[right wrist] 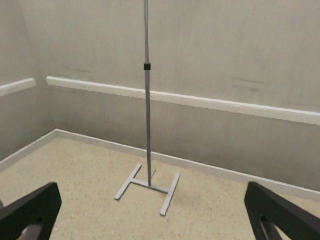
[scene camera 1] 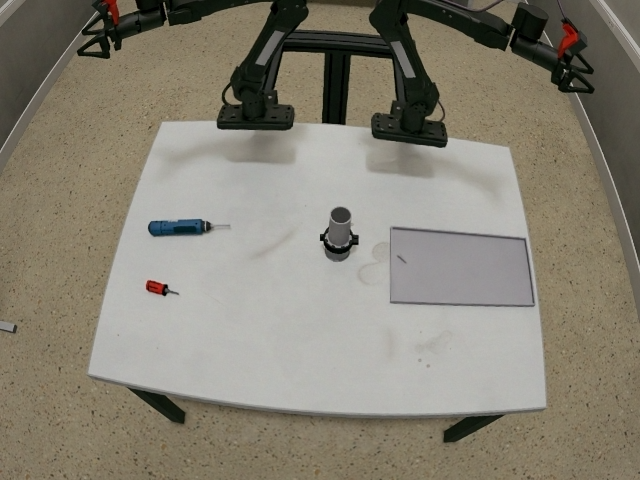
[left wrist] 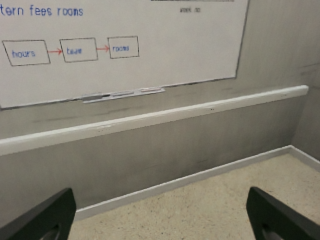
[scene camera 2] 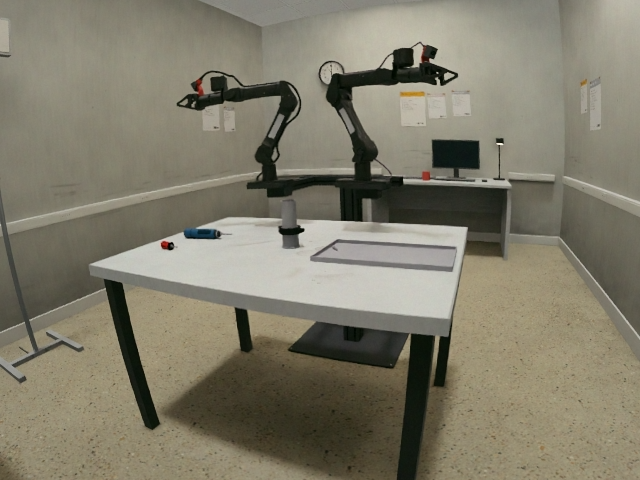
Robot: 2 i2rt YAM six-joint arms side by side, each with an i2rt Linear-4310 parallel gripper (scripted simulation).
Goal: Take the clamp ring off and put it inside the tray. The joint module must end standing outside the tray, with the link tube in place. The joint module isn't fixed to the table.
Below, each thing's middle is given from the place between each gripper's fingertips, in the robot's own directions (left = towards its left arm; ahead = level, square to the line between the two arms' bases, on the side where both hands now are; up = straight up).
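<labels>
Grey tray (scene camera 1: 443,266): far below my left hand, a good way ahead of it and a good way to the right of it. Relative to the grey link tube (scene camera 1: 340,218), my left hand (scene camera 1: 593,81) is far above, far to the left of and a good way short of it.
The grey tray is far below my right hand, far to the left of it and a good way ahead of it. Relative to the grey link tube, my right hand is far above, far to the right of and a good way short of it.
</labels>
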